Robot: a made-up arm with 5 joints.
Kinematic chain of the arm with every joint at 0, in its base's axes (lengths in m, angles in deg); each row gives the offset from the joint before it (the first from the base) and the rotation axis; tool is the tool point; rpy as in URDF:
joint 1: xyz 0.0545 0 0.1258 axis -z
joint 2: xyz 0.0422 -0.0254 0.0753 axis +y
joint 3: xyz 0.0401 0 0.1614 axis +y
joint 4: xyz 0.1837 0 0.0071 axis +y
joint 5: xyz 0.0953 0.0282 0 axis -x
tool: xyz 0 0 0 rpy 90 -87.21 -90
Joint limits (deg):
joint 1: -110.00..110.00
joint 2: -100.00..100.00
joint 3: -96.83..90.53
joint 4: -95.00..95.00
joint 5: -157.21..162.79
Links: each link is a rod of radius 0.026 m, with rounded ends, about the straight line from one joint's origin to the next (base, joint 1, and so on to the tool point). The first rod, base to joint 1, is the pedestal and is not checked.
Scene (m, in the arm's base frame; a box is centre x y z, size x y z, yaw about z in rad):
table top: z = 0
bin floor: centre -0.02 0.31 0.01 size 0.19 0.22 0.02 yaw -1
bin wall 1: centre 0.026 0.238 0.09 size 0.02 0.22 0.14 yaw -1
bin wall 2: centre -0.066 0.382 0.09 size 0.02 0.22 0.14 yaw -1
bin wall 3: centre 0.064 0.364 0.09 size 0.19 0.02 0.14 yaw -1
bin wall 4: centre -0.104 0.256 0.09 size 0.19 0.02 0.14 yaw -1
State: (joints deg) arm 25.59 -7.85 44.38 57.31 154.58
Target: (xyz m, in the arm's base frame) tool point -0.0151 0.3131 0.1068
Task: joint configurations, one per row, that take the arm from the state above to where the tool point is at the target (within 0.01 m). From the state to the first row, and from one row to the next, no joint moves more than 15 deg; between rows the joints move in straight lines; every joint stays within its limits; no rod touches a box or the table.
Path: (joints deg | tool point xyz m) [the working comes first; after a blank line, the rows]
Joints at the target: -102.03 30.38 13.00 32.08 154.58
Straight joint move there: touches bin wall 1, bin wall 3.

1: 11.41 -6.87 40.90 55.41 154.58 | 0.2706 -0.0407 0.1739
2: -2.77 -5.89 37.41 53.51 154.58 | 0.2882 0.0141 0.1808
3: -16.95 -4.92 33.93 51.61 154.58 | 0.2909 0.0750 0.1884
4: -31.13 -3.94 30.44 49.71 154.58 | 0.2768 0.1375 0.1967
5: -45.31 -2.96 26.96 47.81 154.58 | 0.2455 0.1970 0.2056
6: -59.49 -1.98 23.47 45.91 154.58 | 0.1977 0.2486 0.2151
7: -73.67 -1.00 19.99 44.01 154.58 | 0.1358 0.2875 0.2252
8: -87.85 -0.02 16.50 42.11 154.58 | 0.0633 0.3100 0.2359
9: -102.03 0.95 13.02 40.21 154.58 | -0.0151 0.3131 0.2471
10: -102.03 15.67 13.01 36.14 154.58 | -0.0169 0.3217 0.1775
11: -102.03 30.38 13.00 32.08 154.58 | -0.0151 0.3131 0.1068

